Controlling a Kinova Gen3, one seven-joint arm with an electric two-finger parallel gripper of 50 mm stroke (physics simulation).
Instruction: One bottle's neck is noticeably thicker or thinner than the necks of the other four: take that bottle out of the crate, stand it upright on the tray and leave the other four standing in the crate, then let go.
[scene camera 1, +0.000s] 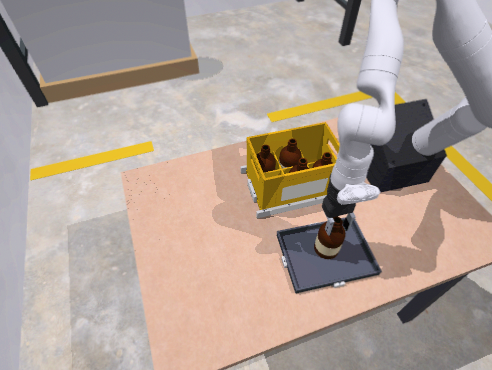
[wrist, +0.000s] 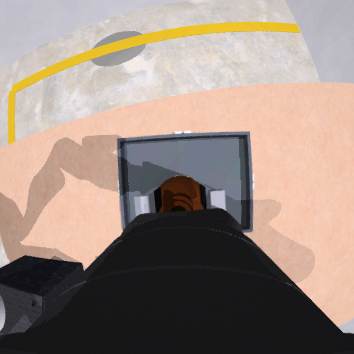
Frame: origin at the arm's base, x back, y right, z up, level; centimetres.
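Seen in the pictures: gripper, between the fingertips: (scene camera 1: 336, 229) (wrist: 180, 194); arm's base, origin of its link: (scene camera 1: 425, 141).
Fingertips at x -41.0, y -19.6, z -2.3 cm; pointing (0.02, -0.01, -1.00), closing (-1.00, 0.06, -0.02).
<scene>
Offsets run from my fingertips to a thing's middle. "*": to the spot under its first point.
A brown bottle @(dx +0.4, dy +1.6, dz -5.5 cm) (scene camera 1: 330, 241) (wrist: 180, 192) with a cream label stands upright on the dark grey tray @(dx -0.6, dy +0.0, dz -12.5 cm) (scene camera 1: 310, 288) (wrist: 246, 175). My gripper (scene camera 1: 340, 222) (wrist: 180, 194) is open, with its fingers on either side of the bottle's neck and a gap beside it. The yellow crate @(dx +0.1, dy +28.0, dz -5.0 cm) (scene camera 1: 270, 192) stands behind the tray in the scene view. Four brown bottles stand in it: one at the left (scene camera 1: 266, 159), one at the back @(* dx -0.4, dy +30.9, dz -1.4 cm) (scene camera 1: 290, 154), one at the front @(* dx -0.3, dy +22.6, dz +2.0 cm) (scene camera 1: 302, 165) and one at the right (scene camera 1: 325, 160). Their lower parts are hidden by the crate's walls.
Light grey rails @(* dx -5.8, dy +17.8, dz -11.3 cm) (scene camera 1: 287, 207) lie along the crate's base. A black box (scene camera 1: 407, 167) (wrist: 45, 272) stands to the right of the crate in the scene view. The table's front edge runs beyond the tray, and my arm hangs over the crate's right side.
</scene>
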